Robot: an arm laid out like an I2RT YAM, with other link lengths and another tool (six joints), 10 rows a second.
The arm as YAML. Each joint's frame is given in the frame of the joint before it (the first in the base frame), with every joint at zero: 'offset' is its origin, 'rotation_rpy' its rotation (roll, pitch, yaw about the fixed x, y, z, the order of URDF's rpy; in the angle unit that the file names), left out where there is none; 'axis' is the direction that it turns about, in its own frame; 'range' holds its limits. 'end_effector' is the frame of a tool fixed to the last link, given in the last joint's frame.
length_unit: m
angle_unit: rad
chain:
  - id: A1
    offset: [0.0, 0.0, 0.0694]
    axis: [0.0, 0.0, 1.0]
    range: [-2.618, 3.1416]
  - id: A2
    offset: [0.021, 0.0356, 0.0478]
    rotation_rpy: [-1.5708, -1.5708, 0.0]
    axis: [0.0, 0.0, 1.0]
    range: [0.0, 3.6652]
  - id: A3
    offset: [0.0, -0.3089, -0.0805]
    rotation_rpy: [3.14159, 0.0, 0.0]
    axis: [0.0, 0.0, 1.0]
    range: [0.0, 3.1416]
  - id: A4
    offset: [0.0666, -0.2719, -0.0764]
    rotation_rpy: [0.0, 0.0, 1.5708]
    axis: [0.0, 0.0, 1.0]
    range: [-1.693, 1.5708]
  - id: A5
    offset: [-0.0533, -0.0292, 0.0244]
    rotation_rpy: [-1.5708, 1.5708, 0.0]
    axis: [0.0, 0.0, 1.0]
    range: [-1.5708, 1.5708]
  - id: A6
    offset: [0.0, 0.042, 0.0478]
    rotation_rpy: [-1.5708, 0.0, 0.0]
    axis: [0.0, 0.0, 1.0]
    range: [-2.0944, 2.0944]
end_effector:
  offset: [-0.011, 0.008, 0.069]
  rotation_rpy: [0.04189, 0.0, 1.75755]
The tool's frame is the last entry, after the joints.
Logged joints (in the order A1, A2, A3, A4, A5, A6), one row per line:
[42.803, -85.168, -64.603, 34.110, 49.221, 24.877]
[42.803, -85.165, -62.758, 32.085, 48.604, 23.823]
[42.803, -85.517, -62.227, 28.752, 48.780, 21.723]
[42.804, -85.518, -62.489, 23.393, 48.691, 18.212]
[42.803, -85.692, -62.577, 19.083, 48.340, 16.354]
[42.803, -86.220, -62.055, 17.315, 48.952, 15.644]
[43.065, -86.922, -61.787, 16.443, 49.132, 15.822]
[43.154, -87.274, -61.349, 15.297, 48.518, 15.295]
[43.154, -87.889, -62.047, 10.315, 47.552, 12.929]
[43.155, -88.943, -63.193, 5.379, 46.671, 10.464]
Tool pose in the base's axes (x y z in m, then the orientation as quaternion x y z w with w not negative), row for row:
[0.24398, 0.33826, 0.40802, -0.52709, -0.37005, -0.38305, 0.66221]
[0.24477, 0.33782, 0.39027, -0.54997, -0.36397, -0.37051, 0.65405]
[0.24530, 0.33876, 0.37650, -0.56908, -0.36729, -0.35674, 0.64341]
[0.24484, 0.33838, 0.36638, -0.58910, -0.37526, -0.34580, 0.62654]
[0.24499, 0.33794, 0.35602, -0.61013, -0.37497, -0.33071, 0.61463]
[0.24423, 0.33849, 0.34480, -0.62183, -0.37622, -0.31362, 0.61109]
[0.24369, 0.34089, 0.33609, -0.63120, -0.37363, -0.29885, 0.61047]
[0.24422, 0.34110, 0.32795, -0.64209, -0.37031, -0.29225, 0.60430]
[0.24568, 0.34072, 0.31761, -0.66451, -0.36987, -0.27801, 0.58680]
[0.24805, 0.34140, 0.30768, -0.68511, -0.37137, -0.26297, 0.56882]
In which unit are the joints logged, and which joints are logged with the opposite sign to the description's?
The joints are logged in degrees. Opposite sign: A2, A3, A5.
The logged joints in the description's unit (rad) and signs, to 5 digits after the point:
[0.74705, 1.48646, 1.12754, 0.59533, -0.85907, 0.43419]
[0.74705, 1.48641, 1.09533, 0.55999, -0.84830, 0.41579]
[0.74705, 1.49255, 1.08607, 0.50182, -0.85137, 0.37914]
[0.74707, 1.49257, 1.09064, 0.40828, -0.84982, 0.31786]
[0.74705, 1.49561, 1.09217, 0.33306, -0.84369, 0.28543]
[0.74705, 1.50482, 1.08306, 0.30220, -0.85437, 0.27304]
[0.75163, 1.51708, 1.07839, 0.28698, -0.85752, 0.27615]
[0.75318, 1.52322, 1.07074, 0.26698, -0.84680, 0.26695]
[0.75318, 1.53395, 1.08292, 0.18003, -0.82994, 0.22565]
[0.75320, 1.55235, 1.10293, 0.09388, -0.81456, 0.18263]

